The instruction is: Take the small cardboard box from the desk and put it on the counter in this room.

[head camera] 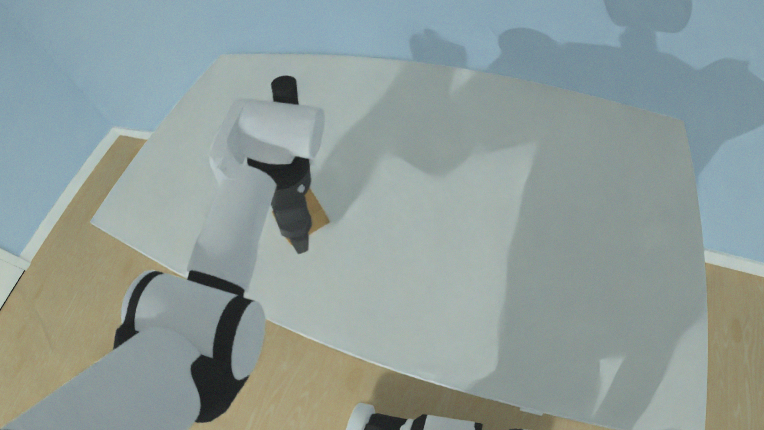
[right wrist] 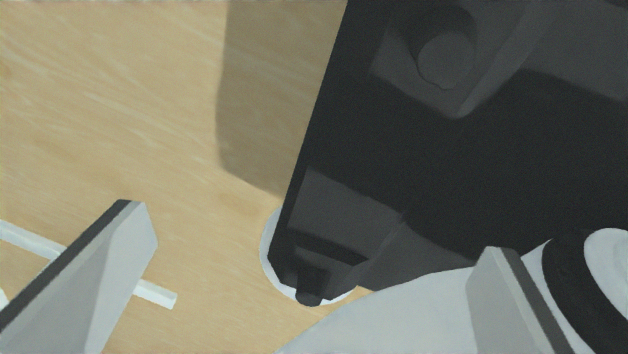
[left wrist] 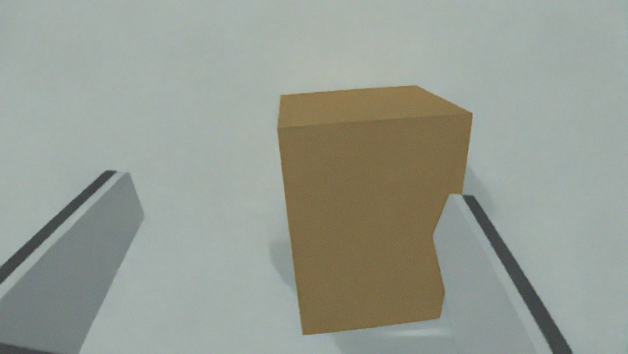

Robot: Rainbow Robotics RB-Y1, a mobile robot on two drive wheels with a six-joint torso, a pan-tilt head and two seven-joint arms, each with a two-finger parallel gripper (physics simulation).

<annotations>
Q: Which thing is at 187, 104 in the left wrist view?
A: A white desk.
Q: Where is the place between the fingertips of my right gripper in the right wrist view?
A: At 309, 244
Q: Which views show my left gripper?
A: The head camera view and the left wrist view only.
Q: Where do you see a small cardboard box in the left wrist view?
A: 367, 172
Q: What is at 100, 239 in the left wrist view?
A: My left gripper.
</annotations>
